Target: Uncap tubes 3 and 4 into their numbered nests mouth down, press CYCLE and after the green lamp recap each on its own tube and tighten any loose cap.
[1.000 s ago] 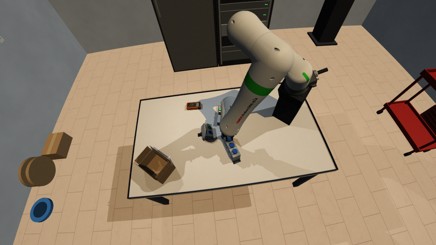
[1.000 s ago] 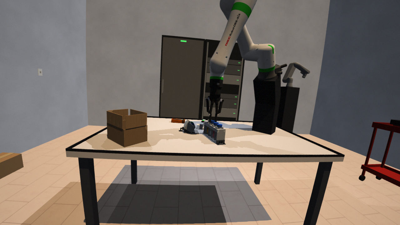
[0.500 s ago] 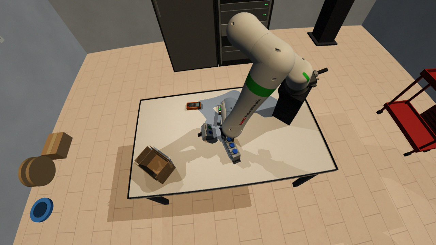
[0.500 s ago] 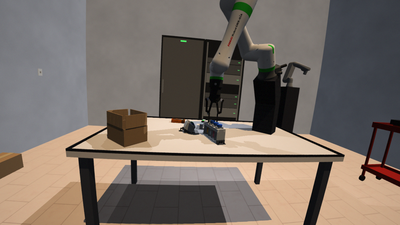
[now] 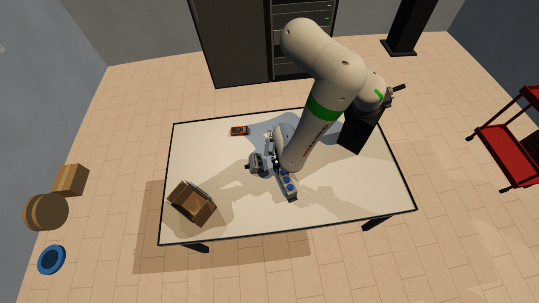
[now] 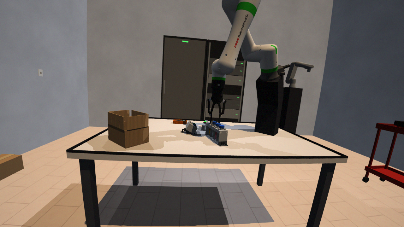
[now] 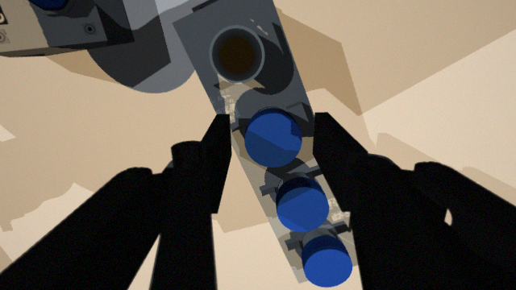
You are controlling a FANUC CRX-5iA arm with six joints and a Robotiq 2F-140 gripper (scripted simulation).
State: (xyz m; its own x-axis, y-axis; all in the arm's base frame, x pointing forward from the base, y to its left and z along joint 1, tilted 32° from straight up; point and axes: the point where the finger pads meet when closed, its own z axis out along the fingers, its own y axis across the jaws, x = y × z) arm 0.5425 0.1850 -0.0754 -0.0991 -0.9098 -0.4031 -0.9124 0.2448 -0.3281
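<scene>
Right now the blue cap is 30 mm below my hand. Round my hand: blue cycle key 140 mm ahead, 100 mm to the right, 70 mm below; key housing 160 mm ahead, 130 mm to the right, 90 mm below; green ready key 150 mm to the right, 140 mm ahead, 70 mm below.
</scene>
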